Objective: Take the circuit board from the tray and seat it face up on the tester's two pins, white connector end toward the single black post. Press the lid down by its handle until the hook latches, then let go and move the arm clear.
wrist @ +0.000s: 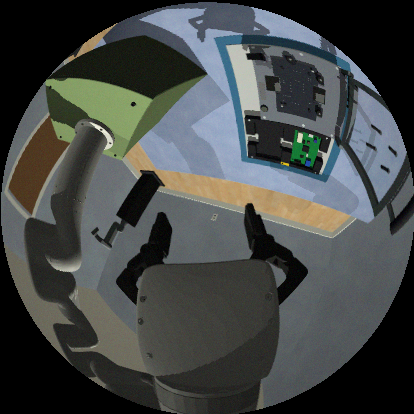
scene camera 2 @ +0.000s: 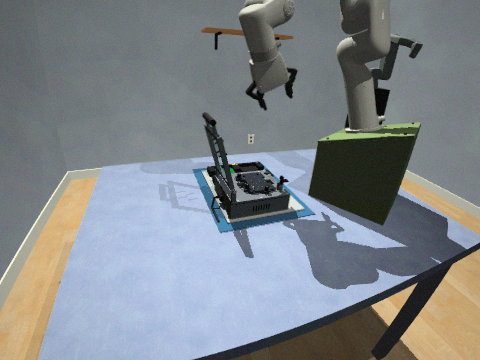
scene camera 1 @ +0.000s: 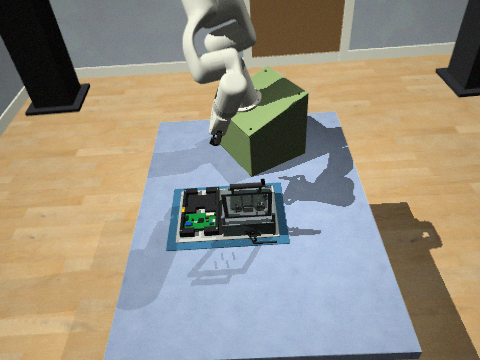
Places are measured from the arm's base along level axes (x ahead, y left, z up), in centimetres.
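Pixels of known places: gripper, fingertip midpoint: (wrist: pixel 205 216) (scene camera 2: pixel 277 102) (scene camera 1: pixel 215 131); arm's base, origin of the base link: (wrist: pixel 93 133) (scene camera 2: pixel 363 130) (scene camera 1: pixel 246 100).
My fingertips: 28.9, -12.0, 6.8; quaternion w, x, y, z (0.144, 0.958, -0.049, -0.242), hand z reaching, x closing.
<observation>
For each thing: its top centre in the pictures, then the offset to it from my fingertips, as dx, dy, dz. "*": a spot on its surface instead. Level surfaces: height alone.
- green circuit board, middle of its top: (wrist: pixel 305 151) (scene camera 1: pixel 199 219) (scene camera 2: pixel 226 171) +13.2, -8.6, -26.7
- black tray, surface spot: (wrist: pixel 267 137) (scene camera 1: pixel 203 199) * +2.8, -7.3, -27.7
- white connector, middle of its top: (wrist: pixel 299 137) +11.1, -4.9, -26.7
- black bar handle, middle of its top: (scene camera 2: pixel 208 115) (scene camera 1: pixel 245 183) +24.6, +8.0, -1.9
- blue mat, its level: dz -29.3
- table, its level: dz -29.5
The green circuit board (scene camera 1: pixel 201 220) (scene camera 2: pixel 232 170) (wrist: pixel 306 149) lies in one compartment of the black tray (scene camera 1: pixel 200 201) (wrist: pixel 267 137), parts side up, with a white connector (wrist: pixel 300 138) and a blue part. The grey tester (scene camera 2: pixel 257 206) (wrist: pixel 287 112) stands beside the tray, its bed bare. Its lid (scene camera 2: pixel 216 145) (wrist: pixel 365 172) stands raised, with a black bar handle (scene camera 1: pixel 246 185) (scene camera 2: pixel 209 119) (wrist: pixel 400 222) at the top. My gripper (scene camera 1: pixel 216 138) (scene camera 2: pixel 276 101) (wrist: pixel 205 216) is open and empty, high above the table, apart from board and lid. The two pins are too small to tell.
Tray and tester stand on a blue mat (scene camera 1: pixel 172 242) (scene camera 2: pixel 225 227). A green block (scene camera 1: pixel 277 140) (scene camera 2: pixel 357 175) (wrist: pixel 110 100) carries the arm's base behind them on the table (scene camera 1: pixel 260 315) (scene camera 2: pixel 150 280). A wooden wall shelf (scene camera 2: pixel 225 32) shows behind the arm.
</observation>
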